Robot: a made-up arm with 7 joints.
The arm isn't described. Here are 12 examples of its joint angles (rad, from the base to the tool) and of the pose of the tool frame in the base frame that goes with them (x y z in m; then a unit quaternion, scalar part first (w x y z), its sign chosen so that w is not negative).
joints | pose
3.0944 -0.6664 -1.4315 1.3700 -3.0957 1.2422 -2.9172 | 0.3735 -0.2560 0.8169 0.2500 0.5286 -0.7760 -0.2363
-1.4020 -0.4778 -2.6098 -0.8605 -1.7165 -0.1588 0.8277 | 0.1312 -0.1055 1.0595 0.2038 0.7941 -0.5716 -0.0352
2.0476 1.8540 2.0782 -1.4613 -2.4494 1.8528 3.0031 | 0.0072 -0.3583 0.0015 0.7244 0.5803 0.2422 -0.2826
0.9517 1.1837 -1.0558 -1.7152 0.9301 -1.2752 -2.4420 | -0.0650 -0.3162 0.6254 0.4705 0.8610 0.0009 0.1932
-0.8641 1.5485 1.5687 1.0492 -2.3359 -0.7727 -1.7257 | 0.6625 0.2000 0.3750 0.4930 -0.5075 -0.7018 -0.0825
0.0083 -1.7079 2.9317 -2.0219 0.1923 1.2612 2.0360 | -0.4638 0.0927 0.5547 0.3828 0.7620 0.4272 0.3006
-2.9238 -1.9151 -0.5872 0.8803 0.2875 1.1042 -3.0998 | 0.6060 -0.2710 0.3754 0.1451 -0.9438 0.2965 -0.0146
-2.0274 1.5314 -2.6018 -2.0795 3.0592 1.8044 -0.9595 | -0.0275 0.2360 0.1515 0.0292 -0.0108 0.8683 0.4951
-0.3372 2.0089 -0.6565 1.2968 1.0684 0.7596 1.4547 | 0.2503 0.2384 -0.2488 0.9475 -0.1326 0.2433 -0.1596
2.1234 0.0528 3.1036 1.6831 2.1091 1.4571 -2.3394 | 0.2277 0.1888 0.7891 0.2345 -0.8583 -0.1230 0.4396
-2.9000 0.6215 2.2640 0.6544 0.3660 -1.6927 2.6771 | -0.3861 0.1866 0.8938 0.6752 -0.3673 0.5702 -0.2901
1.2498 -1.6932 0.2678 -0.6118 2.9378 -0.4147 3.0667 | -0.2133 0.7548 0.0080 0.5007 0.4490 -0.3906 0.6286
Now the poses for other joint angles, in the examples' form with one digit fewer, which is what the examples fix.
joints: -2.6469 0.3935 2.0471 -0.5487 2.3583 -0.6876 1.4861
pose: -0.410 0.114 0.992 0.333 0.126 0.905 -0.234
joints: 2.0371 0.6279 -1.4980 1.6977 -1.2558 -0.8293 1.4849
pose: 0.148 -0.478 0.563 0.549 -0.496 0.301 0.602
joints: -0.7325 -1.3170 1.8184 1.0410 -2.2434 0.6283 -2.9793
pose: -0.281 -0.696 0.435 0.402 -0.656 0.562 0.304
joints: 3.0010 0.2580 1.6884 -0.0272 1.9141 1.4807 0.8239
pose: -0.060 -0.061 1.039 0.097 0.704 -0.396 -0.581
